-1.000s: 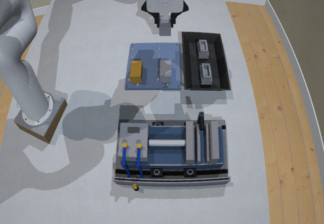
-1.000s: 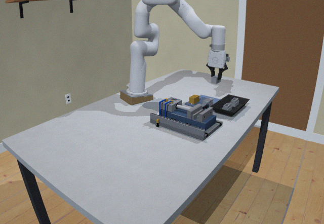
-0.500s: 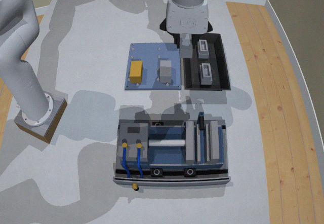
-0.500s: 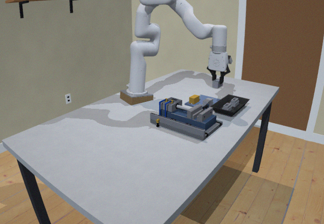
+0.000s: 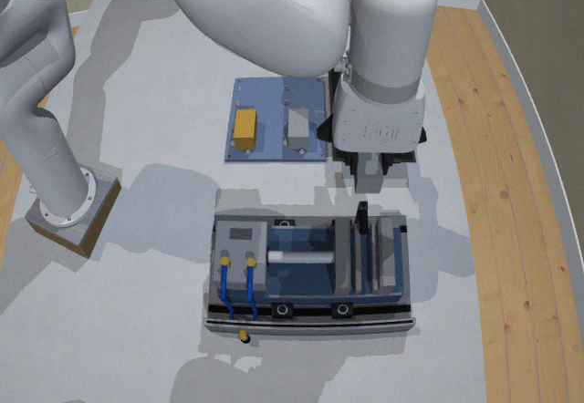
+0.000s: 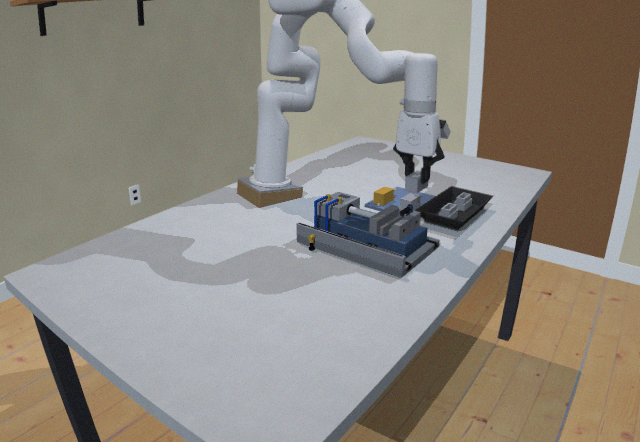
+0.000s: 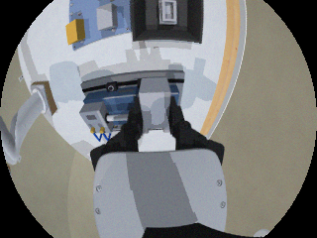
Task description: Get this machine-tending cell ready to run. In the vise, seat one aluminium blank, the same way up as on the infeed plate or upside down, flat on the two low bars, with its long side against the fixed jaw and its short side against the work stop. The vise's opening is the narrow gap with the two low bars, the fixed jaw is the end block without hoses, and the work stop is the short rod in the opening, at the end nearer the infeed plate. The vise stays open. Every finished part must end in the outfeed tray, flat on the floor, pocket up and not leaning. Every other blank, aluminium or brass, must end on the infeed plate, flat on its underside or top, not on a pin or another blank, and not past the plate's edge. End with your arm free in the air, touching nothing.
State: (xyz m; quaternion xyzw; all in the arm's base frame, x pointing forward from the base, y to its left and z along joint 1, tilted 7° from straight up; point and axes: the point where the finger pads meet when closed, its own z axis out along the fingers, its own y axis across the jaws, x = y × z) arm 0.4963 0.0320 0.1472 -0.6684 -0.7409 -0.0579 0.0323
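Now: hand 100 mm above the fixed jaw, 90 mm to the left of it and 40 mm short of it. Round my hand: moving jaw (100 mm to the right, 100 mm below, 20 mm behind); then work stop (80 mm below, 50 mm to the right); then ram (110 mm to the right, 100 mm below, 70 mm behind).
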